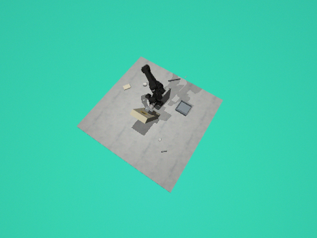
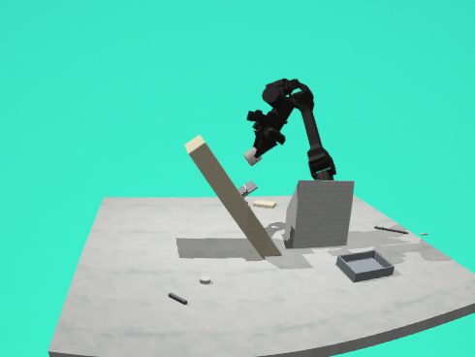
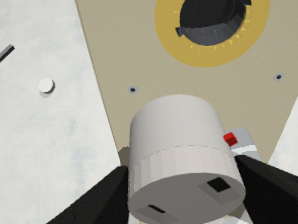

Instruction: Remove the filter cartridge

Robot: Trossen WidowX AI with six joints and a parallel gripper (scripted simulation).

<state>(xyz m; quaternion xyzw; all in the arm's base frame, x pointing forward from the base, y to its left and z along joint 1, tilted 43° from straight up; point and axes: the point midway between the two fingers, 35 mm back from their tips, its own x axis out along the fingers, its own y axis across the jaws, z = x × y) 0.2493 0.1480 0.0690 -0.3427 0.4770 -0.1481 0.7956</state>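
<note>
The grey tray lies 350 mm behind my gripper tip, 300 mm below it and 210 mm to the left of it. The rest, counted from my gripper tip: white filter cartridge: right at my gripper tip; tan slab: 540 mm to the right, 310 mm below, 130 mm behind.
</note>
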